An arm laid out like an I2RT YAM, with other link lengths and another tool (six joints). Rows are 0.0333 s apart.
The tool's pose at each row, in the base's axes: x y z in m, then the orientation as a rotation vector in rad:
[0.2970 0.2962 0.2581 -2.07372 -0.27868 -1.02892]
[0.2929 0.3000 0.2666 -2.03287 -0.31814 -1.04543]
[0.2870 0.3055 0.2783 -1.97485 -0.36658 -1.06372]
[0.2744 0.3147 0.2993 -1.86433 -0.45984 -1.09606]
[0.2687 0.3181 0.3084 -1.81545 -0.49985 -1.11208]
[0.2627 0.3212 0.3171 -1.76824 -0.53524 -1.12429]
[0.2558 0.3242 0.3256 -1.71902 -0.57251 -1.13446]
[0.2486 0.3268 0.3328 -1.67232 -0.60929 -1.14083]
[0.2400 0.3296 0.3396 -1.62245 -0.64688 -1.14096]
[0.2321 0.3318 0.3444 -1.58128 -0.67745 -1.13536]
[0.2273 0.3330 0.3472 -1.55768 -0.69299 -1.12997]
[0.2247 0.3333 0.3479 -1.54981 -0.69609 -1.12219]
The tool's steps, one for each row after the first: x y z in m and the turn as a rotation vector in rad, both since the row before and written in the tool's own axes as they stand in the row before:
[0.0032 -0.0093 -0.0026 0.03850 0.01345 -0.02708]
[0.0046 -0.0131 -0.0030 0.05386 0.01856 -0.03214]
[0.0080 -0.0243 -0.0056 0.10130 0.03341 -0.06444]
[0.0041 -0.0103 -0.0019 0.04273 0.01601 -0.03011]
[0.0040 -0.0101 -0.0017 0.04129 0.01494 -0.02601]
[0.0037 -0.0106 -0.0017 0.04373 0.01397 -0.02683]
[0.0028 -0.0100 -0.0015 0.04285 0.01084 -0.02536]
[0.0020 -0.0110 -0.0014 0.04795 0.00894 -0.02298]
[0.0008 -0.0094 -0.0011 0.04187 0.00477 -0.01595]
[0.0005 -0.0056 -0.0005 0.02446 0.00264 -0.00680]
[-0.0004 -0.0026 -0.0005 0.01050 -0.00071 0.00268]

